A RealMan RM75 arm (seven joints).
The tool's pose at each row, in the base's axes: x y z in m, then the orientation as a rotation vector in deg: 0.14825 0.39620 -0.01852 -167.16 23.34 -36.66; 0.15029 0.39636 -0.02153 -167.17 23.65 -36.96; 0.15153 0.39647 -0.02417 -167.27 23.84 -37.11; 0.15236 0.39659 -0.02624 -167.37 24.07 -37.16; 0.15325 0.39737 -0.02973 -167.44 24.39 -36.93; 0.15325 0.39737 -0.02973 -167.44 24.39 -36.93; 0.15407 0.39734 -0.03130 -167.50 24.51 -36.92
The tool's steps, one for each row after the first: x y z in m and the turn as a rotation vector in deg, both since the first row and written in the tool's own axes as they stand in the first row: 0.00056 -0.00009 0.00360 -0.12 0.22 0.16; 0.00057 -0.00001 0.00651 -0.29 0.33 0.24; 0.00045 0.00006 0.00874 -0.45 0.37 0.34; -0.00036 -0.00027 0.01232 -0.57 0.24 0.54; -0.00036 -0.00027 0.01232 -0.57 0.24 0.54; -0.00025 -0.00015 0.01409 -0.66 0.24 0.59
